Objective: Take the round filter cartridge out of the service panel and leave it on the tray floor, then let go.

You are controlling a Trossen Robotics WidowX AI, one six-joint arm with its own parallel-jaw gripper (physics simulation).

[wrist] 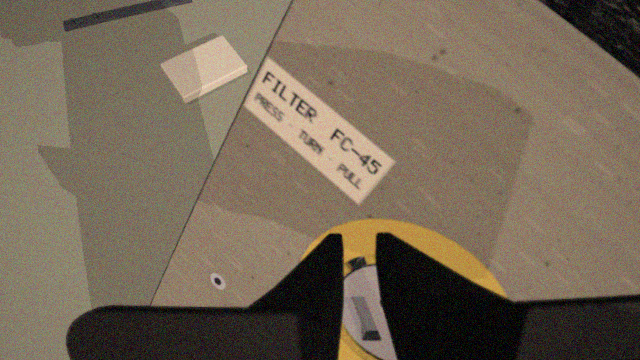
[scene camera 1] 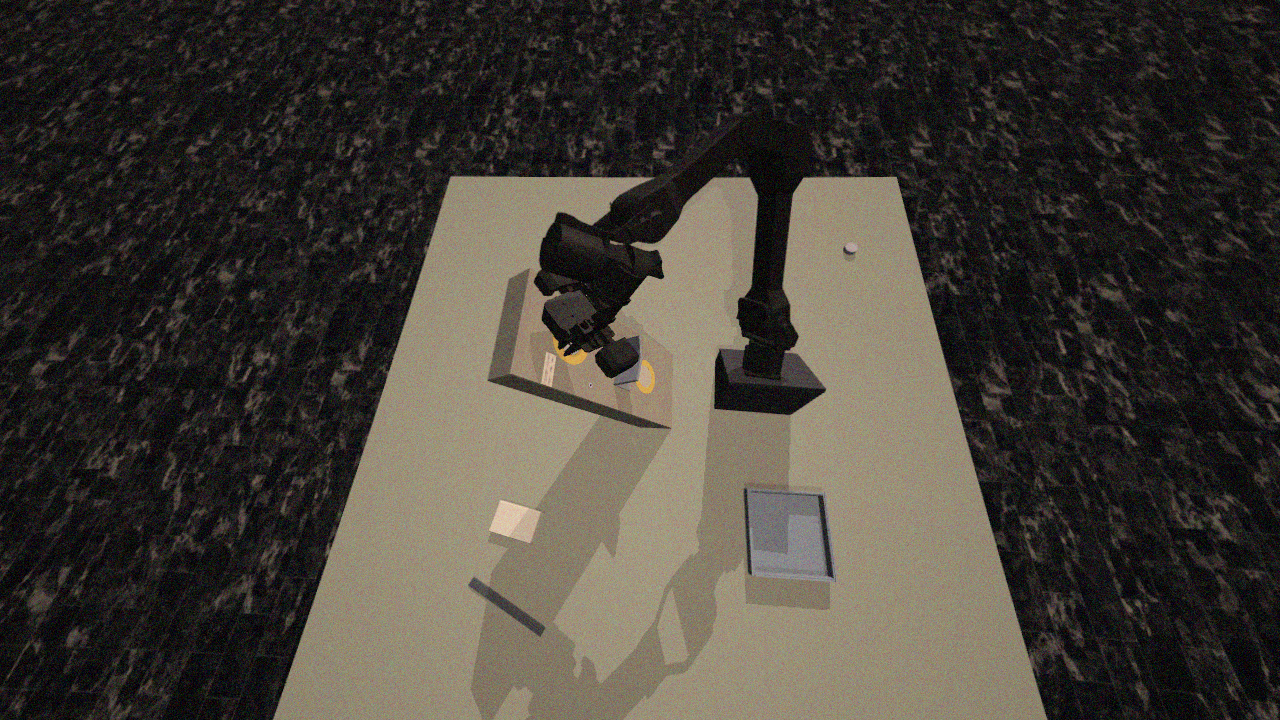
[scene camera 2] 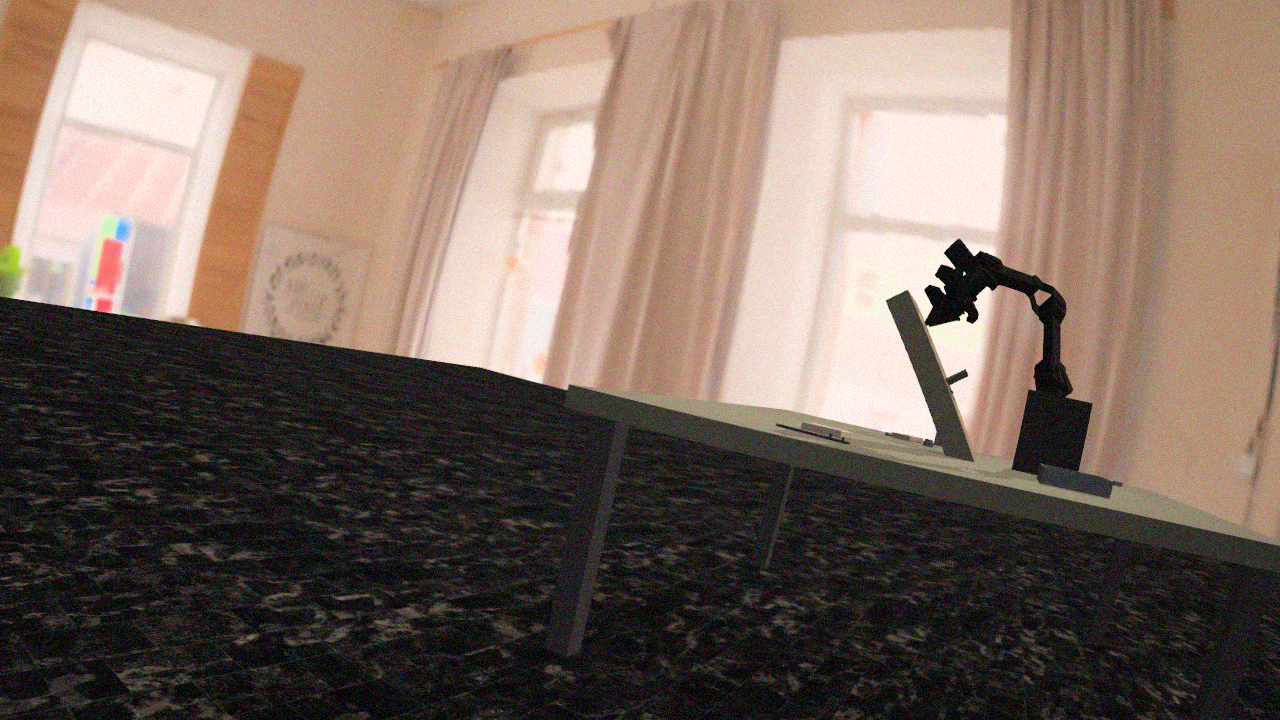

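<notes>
The service panel (scene camera 1: 512,336) (scene camera 2: 929,367) (wrist: 426,107) stands tilted on the table. It bears a white label (wrist: 318,130) reading FILTER FC-45, PRESS TURN PULL. The round grey filter cartridge (wrist: 361,286) sits in a yellow ring (wrist: 426,246) (scene camera 1: 573,356) on the panel face, with a dark bar across its front. My gripper (wrist: 358,246) (scene camera 1: 583,337) (scene camera 2: 959,286) is right over the cartridge face, its fingers shut with only a narrow gap and nothing between them. The blue-grey tray (scene camera 1: 747,532) lies at the front right of the table, empty.
A second yellow ring (scene camera 1: 647,377) with a grey-blue piece (scene camera 1: 627,372) is on the panel's right side. A pale block (scene camera 1: 515,520) (wrist: 204,68) and a dark strip (scene camera 1: 506,606) lie front left. A small white cylinder (scene camera 1: 850,249) lies back right. The arm's base (scene camera 1: 766,386) stands right of the panel.
</notes>
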